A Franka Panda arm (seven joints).
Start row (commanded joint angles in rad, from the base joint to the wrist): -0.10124, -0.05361, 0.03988, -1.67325, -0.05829, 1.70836, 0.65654
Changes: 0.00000, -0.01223, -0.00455, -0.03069, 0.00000, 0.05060, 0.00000; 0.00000, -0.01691, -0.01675, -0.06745, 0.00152, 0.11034, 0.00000; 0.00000, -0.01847, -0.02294, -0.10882, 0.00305, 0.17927, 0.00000; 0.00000, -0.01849, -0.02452, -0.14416, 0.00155, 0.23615, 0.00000; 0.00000, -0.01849, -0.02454, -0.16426, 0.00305, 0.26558, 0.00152; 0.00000, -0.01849, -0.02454, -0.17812, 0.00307, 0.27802, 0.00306; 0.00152, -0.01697, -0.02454, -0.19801, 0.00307, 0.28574, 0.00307; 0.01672, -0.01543, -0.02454, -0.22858, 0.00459, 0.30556, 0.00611; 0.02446, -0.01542, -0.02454, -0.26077, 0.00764, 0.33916, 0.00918
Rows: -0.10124, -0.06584, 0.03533, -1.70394, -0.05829, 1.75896, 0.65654; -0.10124, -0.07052, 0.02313, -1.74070, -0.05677, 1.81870, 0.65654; -0.10124, -0.07208, 0.01694, -1.78207, -0.05524, 1.88763, 0.65654; -0.10124, -0.07210, 0.01536, -1.81741, -0.05674, 1.94451, 0.65654; -0.10124, -0.07210, 0.01534, -1.83751, -0.05524, 1.97394, 0.65806; -0.10124, -0.07210, 0.01534, -1.85137, -0.05522, 1.98638, 0.65960; -0.09972, -0.07058, 0.01534, -1.87126, -0.05522, 1.99410, 0.65961; -0.08452, -0.06904, 0.01534, -1.90183, -0.05370, 2.01392, 0.66265; -0.07678, -0.06903, 0.01534, -1.93402, -0.05065, 2.04752, 0.66572
